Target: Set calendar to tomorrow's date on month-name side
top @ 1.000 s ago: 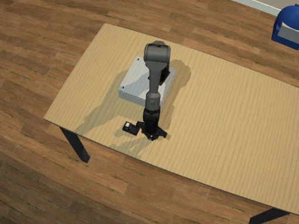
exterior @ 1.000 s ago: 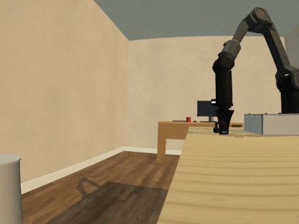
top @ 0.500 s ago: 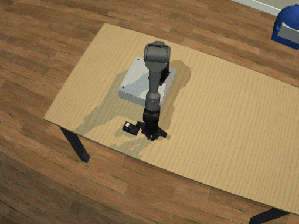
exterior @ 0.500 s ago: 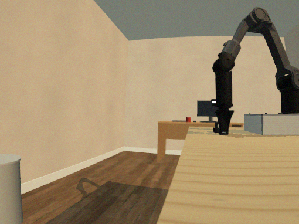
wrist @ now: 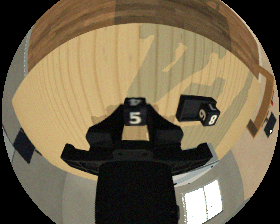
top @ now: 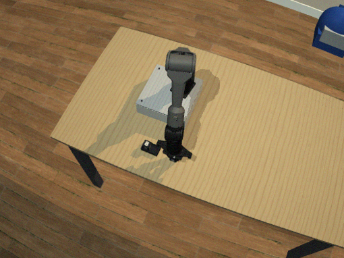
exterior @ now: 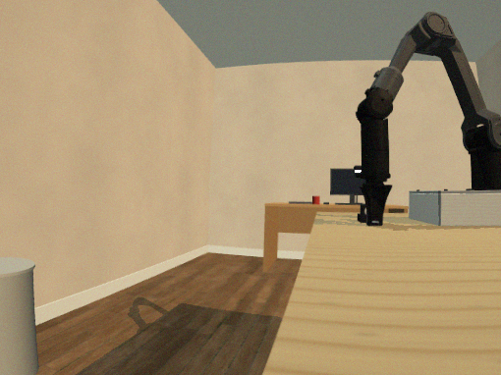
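My hand is right at the black calendar cube. From my hand the other things lie so: calendar tray: 110 mm to the right, 10 mm below, 10 mm ahead.
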